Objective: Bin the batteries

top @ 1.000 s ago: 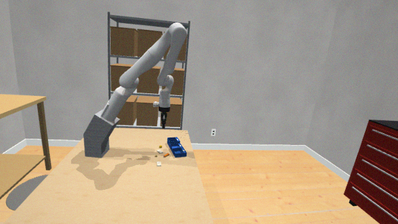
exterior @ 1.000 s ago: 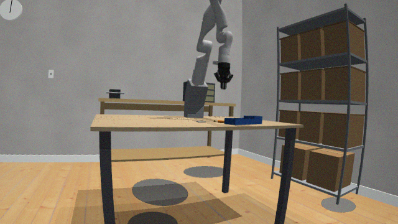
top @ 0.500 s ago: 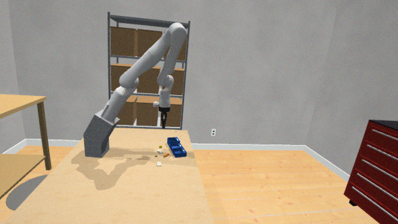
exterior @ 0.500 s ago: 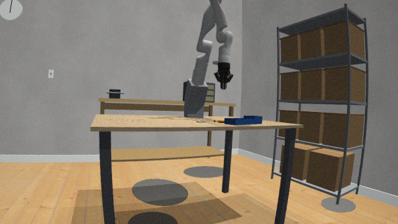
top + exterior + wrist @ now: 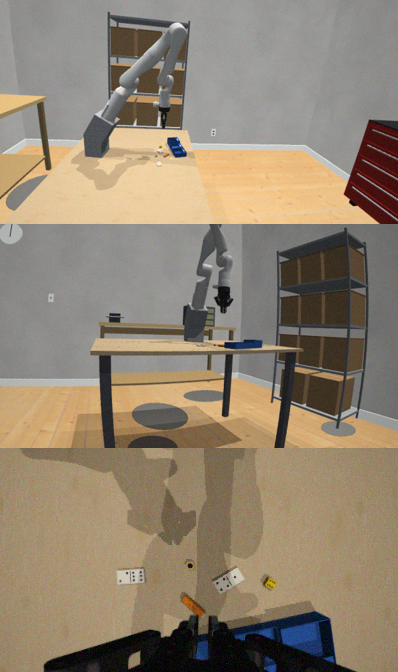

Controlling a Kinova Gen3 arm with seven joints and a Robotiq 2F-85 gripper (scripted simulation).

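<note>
My gripper is now 12 cm short of the blue bin, 6 cm to the right of it and 20 cm above it. The rest, counted from my hand: orange battery 2 cm ahead, 3 cm to the right, 21 cm below; then round black-and-yellow thing 5 cm behind, 1 cm to the right, 22 cm below; then yellow die 1 cm ahead, 11 cm to the left, 21 cm below.
</note>
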